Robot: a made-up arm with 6 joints. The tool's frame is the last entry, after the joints.
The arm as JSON. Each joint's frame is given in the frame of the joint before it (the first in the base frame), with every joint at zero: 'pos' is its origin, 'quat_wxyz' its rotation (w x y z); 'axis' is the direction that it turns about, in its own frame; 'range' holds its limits. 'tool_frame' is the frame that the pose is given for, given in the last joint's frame.
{
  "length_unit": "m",
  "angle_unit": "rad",
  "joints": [
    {
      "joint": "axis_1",
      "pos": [
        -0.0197,
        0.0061,
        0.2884
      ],
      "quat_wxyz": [
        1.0,
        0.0,
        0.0,
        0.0
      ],
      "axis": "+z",
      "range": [
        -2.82,
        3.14
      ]
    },
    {
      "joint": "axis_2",
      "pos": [
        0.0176,
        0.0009,
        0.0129
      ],
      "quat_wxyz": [
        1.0,
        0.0,
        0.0,
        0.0
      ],
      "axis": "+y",
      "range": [
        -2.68,
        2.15
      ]
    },
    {
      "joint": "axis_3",
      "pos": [
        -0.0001,
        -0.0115,
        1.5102
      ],
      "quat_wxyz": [
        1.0,
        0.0,
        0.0,
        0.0
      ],
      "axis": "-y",
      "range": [
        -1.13,
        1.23
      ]
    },
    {
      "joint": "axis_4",
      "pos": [
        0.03,
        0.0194,
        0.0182
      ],
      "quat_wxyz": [
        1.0,
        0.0,
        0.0,
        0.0
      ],
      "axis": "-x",
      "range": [
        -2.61,
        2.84
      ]
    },
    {
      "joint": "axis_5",
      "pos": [
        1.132,
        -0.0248,
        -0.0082
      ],
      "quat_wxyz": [
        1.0,
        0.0,
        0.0,
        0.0
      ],
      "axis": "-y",
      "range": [
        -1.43,
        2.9
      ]
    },
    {
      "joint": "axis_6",
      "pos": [
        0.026,
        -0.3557,
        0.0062
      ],
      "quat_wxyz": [
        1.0,
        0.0,
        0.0,
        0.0
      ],
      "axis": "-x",
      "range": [
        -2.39,
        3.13
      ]
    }
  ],
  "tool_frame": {
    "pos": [
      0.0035,
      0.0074,
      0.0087
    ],
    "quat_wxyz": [
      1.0,
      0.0,
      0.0,
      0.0
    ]
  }
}
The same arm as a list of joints. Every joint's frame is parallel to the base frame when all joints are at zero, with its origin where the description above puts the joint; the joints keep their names.
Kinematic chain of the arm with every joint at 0, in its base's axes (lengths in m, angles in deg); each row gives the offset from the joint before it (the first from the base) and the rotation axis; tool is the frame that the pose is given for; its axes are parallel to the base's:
axis_1: xyz -0.0197 0.0061 0.2884 axis +z
axis_2: xyz 0.0176 0.0009 0.0129 axis +y
axis_3: xyz -0.0001 -0.0115 1.5102 axis -y
axis_4: xyz 0.03 0.0194 0.0182 axis -x
axis_5: xyz 1.132 -0.0248 -0.0082 axis -y
axis_6: xyz 0.026 -0.3557 0.0062 axis -x
tool: xyz 0.0035 0.0074 0.0087
Joint limits (deg, base to tool): -161.57..179.91 -153.55..123.19 -64.74..70.47 -149.54..162.72 -81.93..166.16 -136.94..179.34

